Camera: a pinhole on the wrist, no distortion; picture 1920 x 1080 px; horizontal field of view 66.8 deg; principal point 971.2 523.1 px. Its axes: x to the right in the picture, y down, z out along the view. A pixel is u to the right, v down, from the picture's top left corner.
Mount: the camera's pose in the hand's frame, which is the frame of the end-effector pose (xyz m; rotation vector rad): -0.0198 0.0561 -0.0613 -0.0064 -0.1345 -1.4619
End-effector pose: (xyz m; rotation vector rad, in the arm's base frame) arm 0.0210 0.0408 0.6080 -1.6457 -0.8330 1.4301
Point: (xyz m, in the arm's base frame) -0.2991 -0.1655 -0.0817
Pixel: outside the picture
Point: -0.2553 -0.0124 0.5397
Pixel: 946 498
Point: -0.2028 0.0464 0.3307
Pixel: outside the picture
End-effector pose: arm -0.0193 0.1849 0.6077 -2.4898 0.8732 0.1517
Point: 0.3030 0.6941 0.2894
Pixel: outside the picture
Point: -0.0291 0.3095 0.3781
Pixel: 1290 629
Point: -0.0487 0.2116 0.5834
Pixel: 1831 368
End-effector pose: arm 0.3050 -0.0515 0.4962 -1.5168 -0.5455 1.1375
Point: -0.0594 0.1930 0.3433
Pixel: 843 1031
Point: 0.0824 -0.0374 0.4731
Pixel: 1001 336
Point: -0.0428 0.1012 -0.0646
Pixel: outside the picture
